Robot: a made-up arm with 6 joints.
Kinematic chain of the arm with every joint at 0, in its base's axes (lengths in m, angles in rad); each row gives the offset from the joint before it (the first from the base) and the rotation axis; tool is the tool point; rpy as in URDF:
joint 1: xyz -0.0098 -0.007 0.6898 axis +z
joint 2: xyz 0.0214 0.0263 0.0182 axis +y
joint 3: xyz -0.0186 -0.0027 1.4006 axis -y
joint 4: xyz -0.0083 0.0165 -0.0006 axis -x
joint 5: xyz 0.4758 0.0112 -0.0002 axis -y
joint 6: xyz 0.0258 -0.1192 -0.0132 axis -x
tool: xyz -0.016 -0.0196 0.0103 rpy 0 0 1.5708
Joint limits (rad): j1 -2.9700..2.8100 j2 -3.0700..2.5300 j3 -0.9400..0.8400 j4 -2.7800..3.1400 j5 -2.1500..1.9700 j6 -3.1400..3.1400
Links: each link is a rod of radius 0.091 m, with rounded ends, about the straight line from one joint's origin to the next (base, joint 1, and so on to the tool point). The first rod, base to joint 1, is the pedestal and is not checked.
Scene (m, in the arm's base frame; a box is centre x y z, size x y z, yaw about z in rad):
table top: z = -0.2
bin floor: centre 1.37 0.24 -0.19 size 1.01 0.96 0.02 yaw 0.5
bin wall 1: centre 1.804 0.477 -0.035 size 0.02 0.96 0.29 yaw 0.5
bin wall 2: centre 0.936 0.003 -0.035 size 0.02 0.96 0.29 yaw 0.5
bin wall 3: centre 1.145 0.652 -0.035 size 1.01 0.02 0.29 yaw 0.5
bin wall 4: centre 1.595 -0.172 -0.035 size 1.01 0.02 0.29 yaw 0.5
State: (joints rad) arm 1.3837 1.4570 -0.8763 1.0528 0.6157 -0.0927
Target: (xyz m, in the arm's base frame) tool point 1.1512 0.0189 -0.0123
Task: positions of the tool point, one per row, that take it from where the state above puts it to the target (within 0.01 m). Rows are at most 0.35 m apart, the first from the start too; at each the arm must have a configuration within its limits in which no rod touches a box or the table.
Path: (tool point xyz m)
1: 0.4731 1.0570 0.5106
2: 0.6906 0.9292 0.5615
3: 0.8678 0.7575 0.6138
4: 1.0504 0.5492 0.4049
5: 1.1491 0.2908 0.1944
6: 1.1512 0.0189 -0.0123

